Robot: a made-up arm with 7 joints.
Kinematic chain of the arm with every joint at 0, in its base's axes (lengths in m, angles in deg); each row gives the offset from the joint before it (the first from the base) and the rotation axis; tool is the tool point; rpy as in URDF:
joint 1: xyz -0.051 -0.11 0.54 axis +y
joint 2: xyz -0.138 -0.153 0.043 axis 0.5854 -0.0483 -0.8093
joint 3: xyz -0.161 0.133 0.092 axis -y
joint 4: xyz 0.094 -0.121 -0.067 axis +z
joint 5: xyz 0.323 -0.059 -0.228 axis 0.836 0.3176 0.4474
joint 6: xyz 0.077 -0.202 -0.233 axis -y
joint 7: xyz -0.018 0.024 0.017 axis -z
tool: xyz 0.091 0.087 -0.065 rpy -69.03 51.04 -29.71
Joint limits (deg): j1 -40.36..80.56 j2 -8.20..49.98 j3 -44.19..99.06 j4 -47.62..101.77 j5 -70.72..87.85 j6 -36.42..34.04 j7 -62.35..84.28
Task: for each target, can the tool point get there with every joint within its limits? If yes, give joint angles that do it. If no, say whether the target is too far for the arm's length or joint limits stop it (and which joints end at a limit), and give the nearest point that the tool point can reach.
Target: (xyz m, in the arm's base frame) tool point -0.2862 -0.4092 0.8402
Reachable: no: joint limits stop it (at a limit: joint 1, joint 2, joint 3, joint 5, joint 6, joint 7) | nearest point -0.2712 -0.4278 0.8942 | short by 0.059 m
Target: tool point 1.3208 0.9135 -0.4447
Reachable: no: too far | nearest point 0.5700 0.1797 0.3149 | short by 1.296 m
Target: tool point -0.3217 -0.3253 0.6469
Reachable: no: joint limits stop it (at a limit: joint 1, joint 4, joint 5, joint 6, joint 7) | nearest point -0.3937 -0.3353 0.6047 | short by 0.084 m
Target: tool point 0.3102 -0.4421 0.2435
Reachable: yes | joints 27.98 27.40 25.89 24.22 -11.86 5.64 -5.47
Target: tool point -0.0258 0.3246 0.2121
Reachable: yes | joints 26.82 34.91 -8.86 86.56 19.13 23.33 49.34
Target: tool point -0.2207 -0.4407 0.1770
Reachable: yes | joints 62.11 43.29 -3.26 31.07 -57.76 -4.03 -17.14
